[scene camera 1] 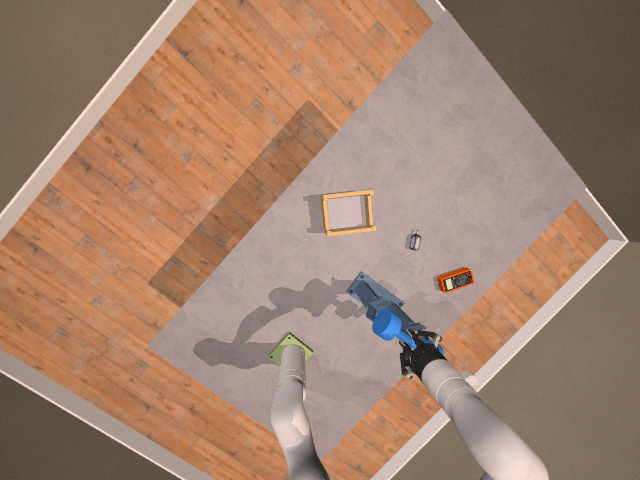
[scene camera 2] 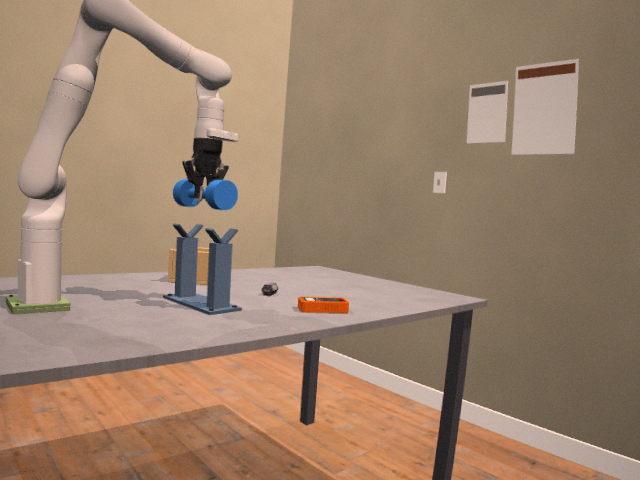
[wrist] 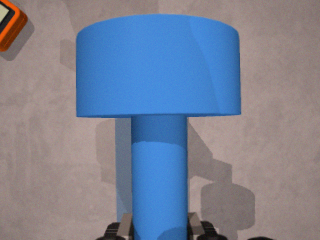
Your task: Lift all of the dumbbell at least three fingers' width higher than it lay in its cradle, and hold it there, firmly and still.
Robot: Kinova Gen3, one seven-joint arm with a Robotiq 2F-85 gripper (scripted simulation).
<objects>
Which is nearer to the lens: the blue dumbbell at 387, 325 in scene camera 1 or the wooden frame tray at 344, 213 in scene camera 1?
The blue dumbbell.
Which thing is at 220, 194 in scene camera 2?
A blue dumbbell.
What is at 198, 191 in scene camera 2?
My gripper.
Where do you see a blue dumbbell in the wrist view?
At 158, 70
</objects>
